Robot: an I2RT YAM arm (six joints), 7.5 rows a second.
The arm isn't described. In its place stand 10 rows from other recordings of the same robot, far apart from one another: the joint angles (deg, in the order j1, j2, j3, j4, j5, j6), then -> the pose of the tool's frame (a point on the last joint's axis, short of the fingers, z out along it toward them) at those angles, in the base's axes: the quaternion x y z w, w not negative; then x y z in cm.
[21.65, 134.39, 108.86, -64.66, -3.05, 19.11] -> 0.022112, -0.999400, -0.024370, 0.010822, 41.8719, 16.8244, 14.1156
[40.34, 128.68, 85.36, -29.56, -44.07, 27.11] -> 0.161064, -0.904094, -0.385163, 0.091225, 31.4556, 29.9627, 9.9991
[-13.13, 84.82, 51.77, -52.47, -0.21, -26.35] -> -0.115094, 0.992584, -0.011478, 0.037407, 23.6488, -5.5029, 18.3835
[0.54, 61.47, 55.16, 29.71, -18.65, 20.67] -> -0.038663, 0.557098, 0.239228, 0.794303, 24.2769, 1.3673, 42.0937
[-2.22, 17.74, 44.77, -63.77, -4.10, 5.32] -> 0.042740, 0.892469, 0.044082, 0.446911, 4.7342, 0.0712, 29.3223
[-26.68, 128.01, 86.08, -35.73, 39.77, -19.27] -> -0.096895, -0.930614, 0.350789, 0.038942, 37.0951, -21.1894, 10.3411
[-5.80, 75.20, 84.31, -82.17, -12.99, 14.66] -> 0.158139, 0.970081, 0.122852, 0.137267, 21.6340, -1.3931, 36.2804
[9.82, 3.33, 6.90, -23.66, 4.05, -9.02] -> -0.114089, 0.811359, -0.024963, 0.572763, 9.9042, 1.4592, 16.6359
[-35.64, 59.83, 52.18, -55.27, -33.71, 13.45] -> 0.324763, 0.874563, 0.233505, 0.274125, 16.2102, -9.1914, 27.6336
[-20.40, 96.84, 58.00, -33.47, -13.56, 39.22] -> 0.472028, 0.860389, 0.140048, 0.131559, 29.6188, -10.1246, 16.5234
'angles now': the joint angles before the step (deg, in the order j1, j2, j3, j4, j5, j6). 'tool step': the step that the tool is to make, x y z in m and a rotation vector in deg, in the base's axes. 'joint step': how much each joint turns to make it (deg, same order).
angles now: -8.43, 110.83, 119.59, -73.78, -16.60, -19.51
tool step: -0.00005, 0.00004, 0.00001, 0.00, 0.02, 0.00
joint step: 0.01, 0.00, 0.00, -0.02, 0.00, 0.00
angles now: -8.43, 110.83, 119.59, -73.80, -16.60, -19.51
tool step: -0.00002, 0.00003, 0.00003, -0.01, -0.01, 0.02
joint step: 0.00, -0.01, 0.00, 0.00, 0.00, -0.02
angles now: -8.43, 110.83, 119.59, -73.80, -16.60, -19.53
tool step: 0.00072, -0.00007, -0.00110, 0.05, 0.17, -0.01
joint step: 0.00, 0.17, 0.00, 0.00, -0.02, 0.02
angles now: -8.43, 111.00, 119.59, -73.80, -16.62, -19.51
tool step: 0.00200, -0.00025, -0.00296, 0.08, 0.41, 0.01
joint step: 0.00, 0.46, 0.00, 0.04, -0.02, 0.00
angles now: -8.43, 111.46, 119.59, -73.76, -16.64, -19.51
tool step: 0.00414, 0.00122, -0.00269, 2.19, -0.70, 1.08
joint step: 0.05, 0.59, 0.00, 0.96, -2.49, 0.01
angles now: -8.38, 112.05, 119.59, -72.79, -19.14, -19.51
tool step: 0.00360, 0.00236, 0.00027, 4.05, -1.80, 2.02
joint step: 0.02, 0.28, 0.00, 1.48, -4.71, 0.02
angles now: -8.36, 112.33, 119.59, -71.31, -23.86, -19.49
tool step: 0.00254, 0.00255, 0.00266, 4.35, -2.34, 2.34
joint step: 0.00, 0.00, -0.01, 1.69, -5.20, 0.01
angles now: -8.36, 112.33, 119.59, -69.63, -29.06, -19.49
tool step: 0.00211, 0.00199, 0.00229, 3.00, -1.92, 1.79
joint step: 0.04, 0.00, 0.00, 1.47, -3.69, 0.01
